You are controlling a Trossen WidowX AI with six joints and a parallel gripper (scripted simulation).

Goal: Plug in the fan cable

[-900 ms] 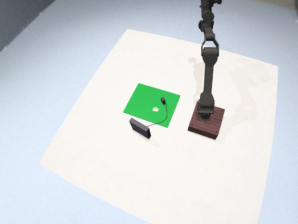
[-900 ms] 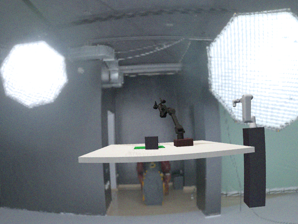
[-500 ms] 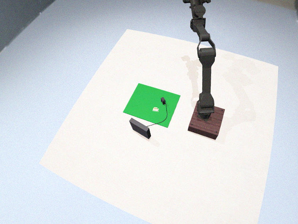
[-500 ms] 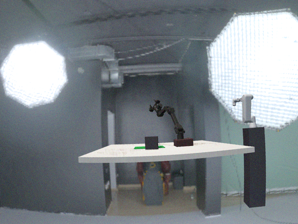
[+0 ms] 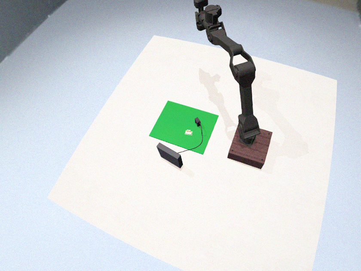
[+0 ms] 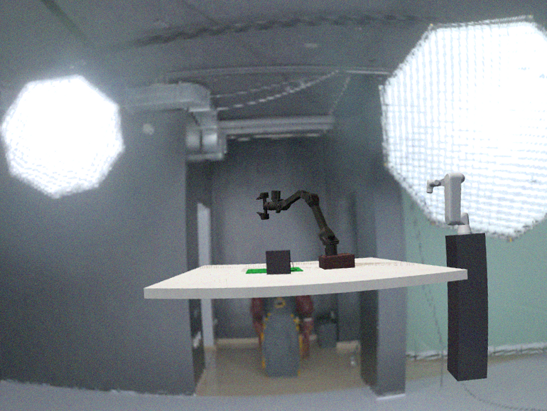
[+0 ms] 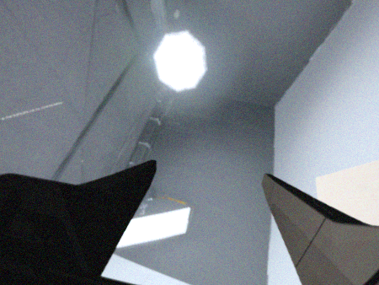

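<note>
My gripper tip is 400 mm above the grey plug, 380 mm to the right of it and 240 mm past it. From my gripper tip the other things lie so: cream four-pin header (450 mm to the left, 420 mm below, 230 mm behind); then fan (610 mm to the left, 360 mm below, 240 mm behind); then green board (430 mm to the left, 430 mm below, 180 mm behind).
</note>
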